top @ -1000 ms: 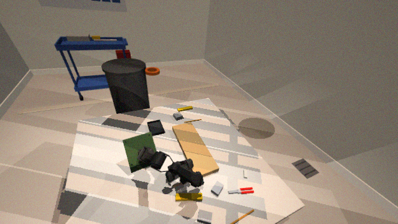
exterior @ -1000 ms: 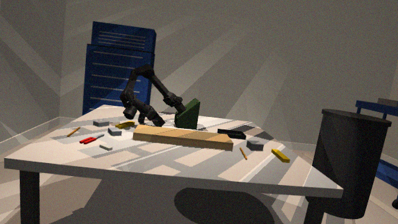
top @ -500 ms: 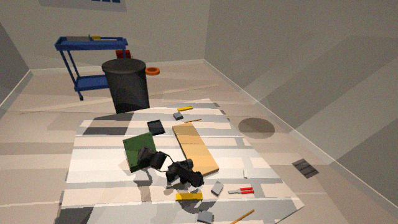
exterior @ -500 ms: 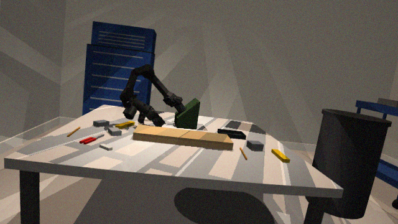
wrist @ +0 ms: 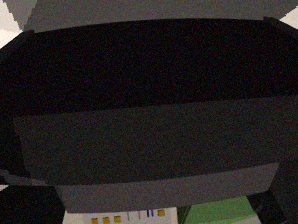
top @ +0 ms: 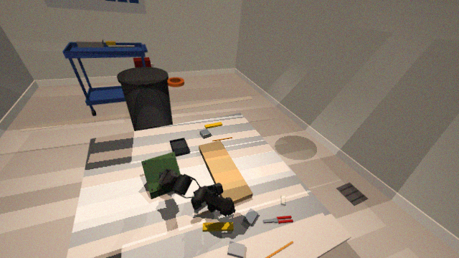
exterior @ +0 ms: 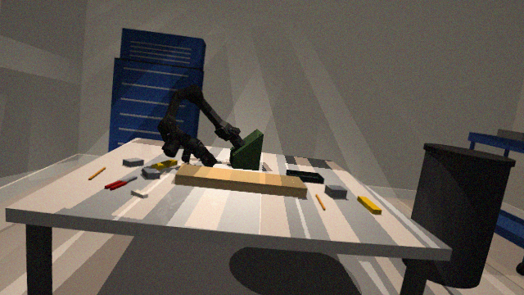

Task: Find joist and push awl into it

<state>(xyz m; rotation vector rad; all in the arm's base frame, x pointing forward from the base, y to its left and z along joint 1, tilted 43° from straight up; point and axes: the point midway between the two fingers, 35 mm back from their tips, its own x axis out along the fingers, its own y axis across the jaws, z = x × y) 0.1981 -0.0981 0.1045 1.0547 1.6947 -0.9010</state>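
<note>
Right now the stud finder is 10 mm to the right of my gripper tip, 10 mm below it and 10 mm behind it. The rest, counted from my gripper tip: awl (110 mm to the right, 50 mm below, 50 mm ahead); then black tray (460 mm to the left, 70 mm behind, 50 mm below).
</note>
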